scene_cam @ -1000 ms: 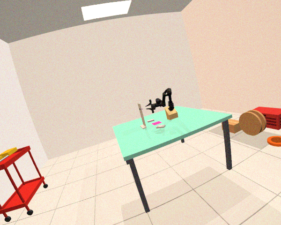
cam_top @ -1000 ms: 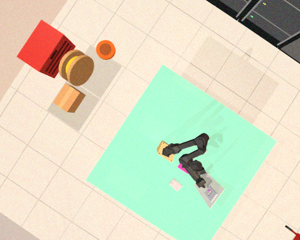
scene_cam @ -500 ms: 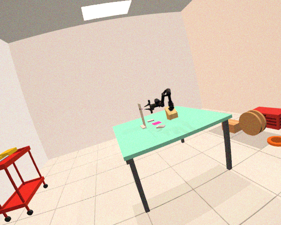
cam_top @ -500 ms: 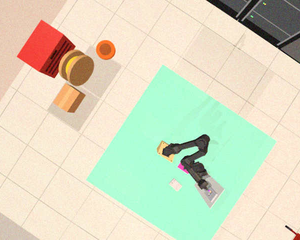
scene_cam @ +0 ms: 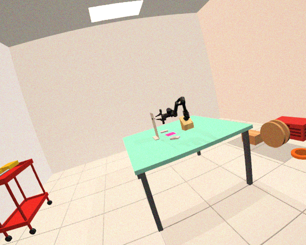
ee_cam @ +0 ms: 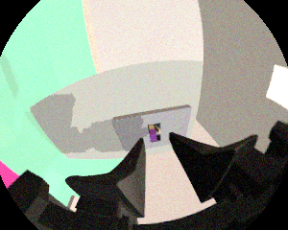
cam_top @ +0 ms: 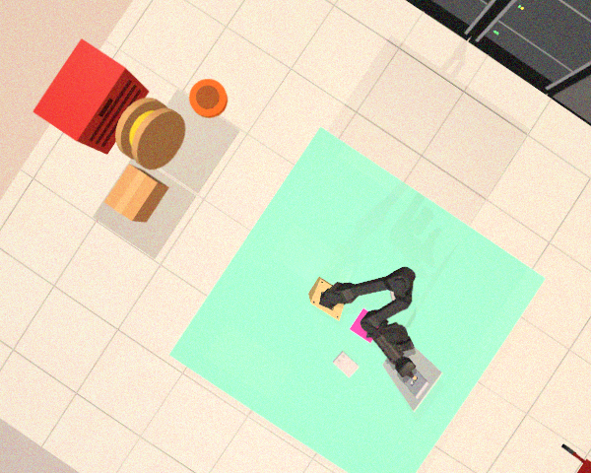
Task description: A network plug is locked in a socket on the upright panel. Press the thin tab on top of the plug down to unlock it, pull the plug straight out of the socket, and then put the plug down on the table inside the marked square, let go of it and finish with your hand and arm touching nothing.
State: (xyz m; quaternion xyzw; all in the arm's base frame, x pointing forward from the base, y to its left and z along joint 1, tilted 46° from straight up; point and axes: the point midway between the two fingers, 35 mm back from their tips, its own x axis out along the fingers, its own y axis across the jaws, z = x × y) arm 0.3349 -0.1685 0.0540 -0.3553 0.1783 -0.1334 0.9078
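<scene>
The marked square is 13 cm behind my gripper tip, 5 cm to the left of it and 25 cm below it. Round my gripper tip: upright panel: 4 cm ahead, 1 cm to the right, 10 cm below.
</scene>
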